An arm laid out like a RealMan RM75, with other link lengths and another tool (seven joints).
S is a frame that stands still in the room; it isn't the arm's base.
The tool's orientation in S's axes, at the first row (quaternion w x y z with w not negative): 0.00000 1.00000 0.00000 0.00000
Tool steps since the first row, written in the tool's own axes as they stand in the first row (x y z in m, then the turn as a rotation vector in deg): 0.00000 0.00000 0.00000 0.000 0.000 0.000; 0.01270 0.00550 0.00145 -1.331 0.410 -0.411; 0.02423 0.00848 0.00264 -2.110 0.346 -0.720; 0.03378 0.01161 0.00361 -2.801 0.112 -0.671; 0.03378 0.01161 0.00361 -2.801 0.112 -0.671; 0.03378 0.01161 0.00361 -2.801 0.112 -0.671; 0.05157 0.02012 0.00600 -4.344 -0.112 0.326; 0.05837 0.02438 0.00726 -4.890 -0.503 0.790
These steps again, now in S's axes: 0.00000 0.00000 0.00000 0.000 0.000 0.000; 0.01270 -0.00550 -0.00145 -1.331 -0.410 0.411; 0.02423 -0.00848 -0.00264 -2.110 -0.346 0.720; 0.03378 -0.01161 -0.00361 -2.801 -0.112 0.671; 0.03378 -0.01161 -0.00361 -2.801 -0.112 0.671; 0.03378 -0.01161 -0.00361 -2.801 -0.112 0.671; 0.05157 -0.02012 -0.00600 -4.344 0.112 -0.326; 0.05837 -0.02438 -0.00726 -4.890 0.503 -0.790
